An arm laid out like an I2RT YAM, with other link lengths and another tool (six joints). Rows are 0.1 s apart.
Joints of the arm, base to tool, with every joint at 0 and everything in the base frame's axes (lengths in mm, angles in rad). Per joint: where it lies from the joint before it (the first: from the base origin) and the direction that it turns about. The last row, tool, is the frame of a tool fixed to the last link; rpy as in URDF.
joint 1: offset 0.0 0.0 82.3 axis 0 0 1
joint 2: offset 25.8 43.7 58.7 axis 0 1 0
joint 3: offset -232.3 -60.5 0.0 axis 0 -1 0
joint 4: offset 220.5 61.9 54.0 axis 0 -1 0
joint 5: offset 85.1 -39.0 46.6 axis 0 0 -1
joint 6: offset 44.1 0.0 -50.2 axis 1 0 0
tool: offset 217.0 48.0 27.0 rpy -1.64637 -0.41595 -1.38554
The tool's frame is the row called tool.
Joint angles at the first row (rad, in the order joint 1, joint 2, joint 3, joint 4, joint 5, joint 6):
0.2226, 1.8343, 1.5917, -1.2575, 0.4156, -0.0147
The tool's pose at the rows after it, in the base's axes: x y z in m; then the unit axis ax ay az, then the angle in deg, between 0 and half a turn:
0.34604, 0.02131, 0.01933, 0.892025, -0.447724, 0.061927, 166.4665
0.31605, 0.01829, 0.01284, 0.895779, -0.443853, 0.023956, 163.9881
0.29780, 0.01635, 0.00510, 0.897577, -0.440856, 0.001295, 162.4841
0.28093, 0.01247, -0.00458, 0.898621, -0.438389, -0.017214, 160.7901
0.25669, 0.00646, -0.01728, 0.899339, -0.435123, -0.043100, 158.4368
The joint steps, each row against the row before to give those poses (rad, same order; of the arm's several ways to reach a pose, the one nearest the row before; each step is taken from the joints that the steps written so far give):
-0.0019, 0.0000, -0.0103, -0.0420, -0.0004, 0.0000
-0.0004, 0.0000, -0.0195, -0.0671, -0.0145, 0.0008
0.0000, 0.0000, -0.0343, -0.0172, -0.0080, -0.0008
-0.0004, 0.0001, -0.0484, 0.0011, 0.0000, 0.0000
-0.0019, -0.0001, -0.0702, 0.0046, 0.0004, -0.0004

